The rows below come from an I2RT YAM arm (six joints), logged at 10 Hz.
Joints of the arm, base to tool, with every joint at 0 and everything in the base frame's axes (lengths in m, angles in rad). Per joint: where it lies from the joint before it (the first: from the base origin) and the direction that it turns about. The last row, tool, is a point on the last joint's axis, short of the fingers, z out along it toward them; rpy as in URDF.
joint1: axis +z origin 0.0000 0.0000 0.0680
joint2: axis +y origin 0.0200 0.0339 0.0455
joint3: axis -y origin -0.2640 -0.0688 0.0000
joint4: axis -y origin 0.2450 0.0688 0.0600
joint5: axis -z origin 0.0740 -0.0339 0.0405
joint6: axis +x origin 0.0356 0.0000 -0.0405
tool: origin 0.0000 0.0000 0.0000 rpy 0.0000 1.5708 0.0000
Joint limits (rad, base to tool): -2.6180..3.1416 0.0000..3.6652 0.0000..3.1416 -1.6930..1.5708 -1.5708..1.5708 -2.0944..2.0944
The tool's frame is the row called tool.
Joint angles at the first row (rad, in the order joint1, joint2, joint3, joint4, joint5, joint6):
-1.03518 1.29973 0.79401 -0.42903 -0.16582 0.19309
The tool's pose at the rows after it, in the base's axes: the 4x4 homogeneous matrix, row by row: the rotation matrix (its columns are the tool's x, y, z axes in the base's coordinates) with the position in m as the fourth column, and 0 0 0 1 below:
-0.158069 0.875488 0.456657 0.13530; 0.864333 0.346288 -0.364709 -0.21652; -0.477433 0.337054 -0.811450 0.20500; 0 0 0 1
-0.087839 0.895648 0.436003 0.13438; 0.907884 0.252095 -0.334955 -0.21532; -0.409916 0.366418 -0.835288 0.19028; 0 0 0 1
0.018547 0.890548 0.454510 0.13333; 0.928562 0.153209 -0.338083 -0.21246; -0.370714 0.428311 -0.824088 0.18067; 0 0 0 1
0.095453 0.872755 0.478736 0.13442; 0.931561 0.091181 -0.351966 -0.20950; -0.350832 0.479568 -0.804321 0.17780; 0 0 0 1
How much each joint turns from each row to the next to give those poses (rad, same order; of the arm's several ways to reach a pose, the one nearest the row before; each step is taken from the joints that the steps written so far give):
-0.00639 0.01548 -0.01514 -0.01367 -0.04581 0.11871
-0.00038 0.02819 -0.02990 0.01378 0.00267 0.08962
0.00010 -0.00107 -0.04623 0.06170 -0.01469 0.11868
0.00846 -0.01217 -0.03028 0.05172 -0.00953 0.09180

